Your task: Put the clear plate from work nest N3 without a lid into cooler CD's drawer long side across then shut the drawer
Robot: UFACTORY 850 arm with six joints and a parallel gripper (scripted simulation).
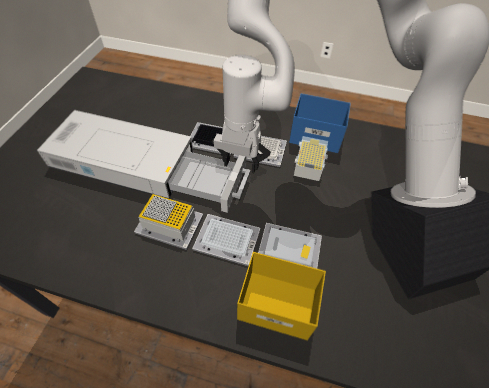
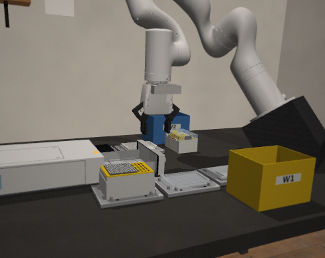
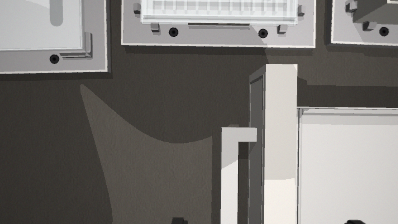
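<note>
Right now the clear well plate is 30 mm behind my hand, 180 mm to the left of it and 110 mm below it. From my hand the other things lie so: white well plate 190 mm to the right, 110 mm below; then drawer 130 mm ahead, 10 mm to the left, 90 mm below; then yellow-topped tip rack 140 mm ahead, 190 mm to the left, 70 mm below.
</note>
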